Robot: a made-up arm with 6 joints. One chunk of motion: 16 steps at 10 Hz.
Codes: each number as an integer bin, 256 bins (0 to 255) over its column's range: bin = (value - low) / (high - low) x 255, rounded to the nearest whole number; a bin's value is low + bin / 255 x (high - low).
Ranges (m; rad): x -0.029..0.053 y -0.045..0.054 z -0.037..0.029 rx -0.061..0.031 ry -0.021..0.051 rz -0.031..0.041
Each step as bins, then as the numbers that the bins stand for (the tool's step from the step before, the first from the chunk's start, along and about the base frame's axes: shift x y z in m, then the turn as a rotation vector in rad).
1 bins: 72 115 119 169 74 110
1 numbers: -0.00585 -0.00035 -0.00620 -0.00003 -0.00011 0.00006
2 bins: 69 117 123 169 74 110
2 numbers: -0.00681 0.00042 -0.00516 -0.00003 -0.00011 0.00006
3 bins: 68 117 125 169 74 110
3 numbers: -0.00713 0.00042 -0.00465 -0.00003 -0.00011 0.00006
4 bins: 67 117 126 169 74 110
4 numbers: -0.00745 0.00042 -0.00439 -0.00003 -0.00011 0.00006
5 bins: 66 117 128 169 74 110
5 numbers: -0.00778 0.00042 -0.00387 -0.00003 -0.00011 0.00006
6 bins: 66 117 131 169 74 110
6 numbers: -0.00778 0.00042 -0.00309 -0.00003 -0.00011 0.00006
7 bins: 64 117 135 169 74 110
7 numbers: -0.00842 0.00042 -0.00206 -0.00003 -0.00011 0.00006
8 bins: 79 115 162 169 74 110
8 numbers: -0.00360 -0.00035 0.00493 -0.00003 -0.00011 0.00006
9 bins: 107 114 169 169 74 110
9 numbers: 0.00541 -0.00074 0.00674 -0.00003 -0.00011 0.00006
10 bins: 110 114 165 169 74 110
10 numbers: 0.00637 -0.00074 0.00571 -0.00003 -0.00011 0.00006
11 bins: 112 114 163 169 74 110
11 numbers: 0.00702 -0.00074 0.00519 -0.00003 -0.00011 0.00006
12 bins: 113 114 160 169 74 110
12 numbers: 0.00734 -0.00074 0.00441 -0.00003 -0.00011 0.00006
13 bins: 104 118 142 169 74 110
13 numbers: 0.00444 0.00081 -0.00025 -0.00003 -0.00011 0.00006
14 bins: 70 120 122 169 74 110
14 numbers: -0.00649 0.00159 -0.00542 -0.00003 -0.00011 0.00006
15 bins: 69 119 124 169 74 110
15 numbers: -0.00681 0.00120 -0.00491 -0.00003 -0.00011 0.00006
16 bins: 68 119 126 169 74 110
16 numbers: -0.00713 0.00120 -0.00439 -0.00003 -0.00011 0.00006
